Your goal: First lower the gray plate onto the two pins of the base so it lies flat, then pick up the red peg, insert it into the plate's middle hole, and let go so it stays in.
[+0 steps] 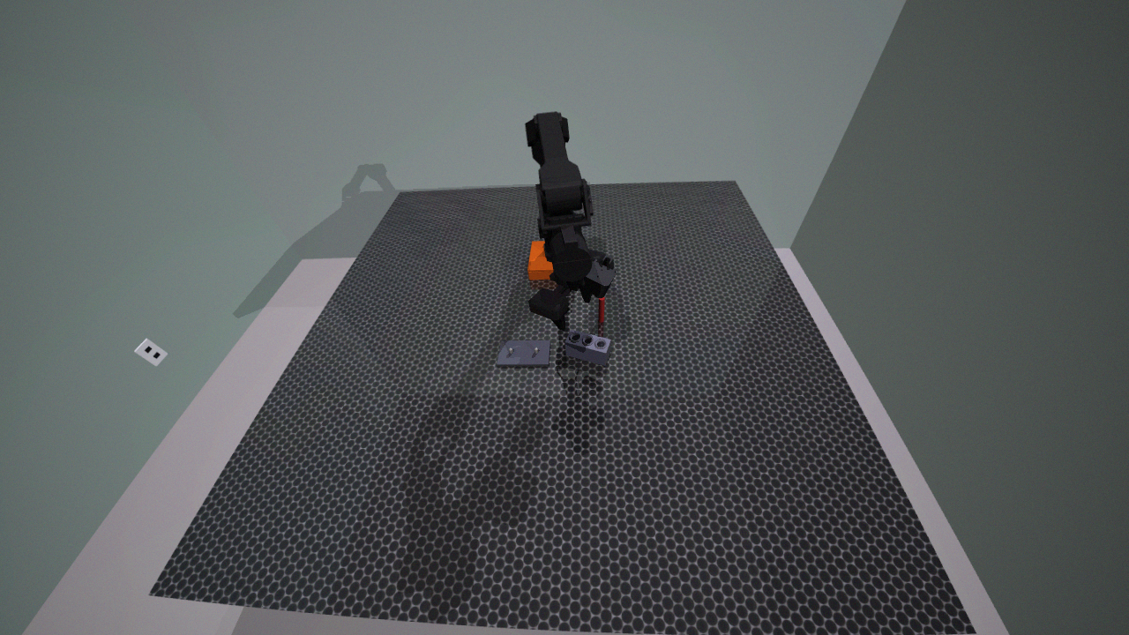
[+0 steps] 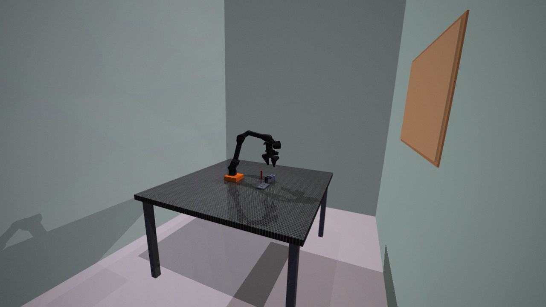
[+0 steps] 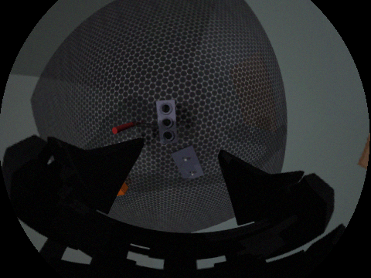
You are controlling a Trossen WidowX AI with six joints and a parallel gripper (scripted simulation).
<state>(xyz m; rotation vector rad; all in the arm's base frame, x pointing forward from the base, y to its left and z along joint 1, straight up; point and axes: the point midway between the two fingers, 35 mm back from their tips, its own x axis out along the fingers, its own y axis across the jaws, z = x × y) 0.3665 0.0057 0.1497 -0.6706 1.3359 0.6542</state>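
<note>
Right now the gray plate is 10 mm behind my gripper tip, 30 mm to the left of it and 120 mm below it. From my gripper tip the other things lie so: red peg (110 mm behind, 80 mm to the left, 110 mm below); base (40 mm behind, 120 mm to the right, 150 mm below).
</note>
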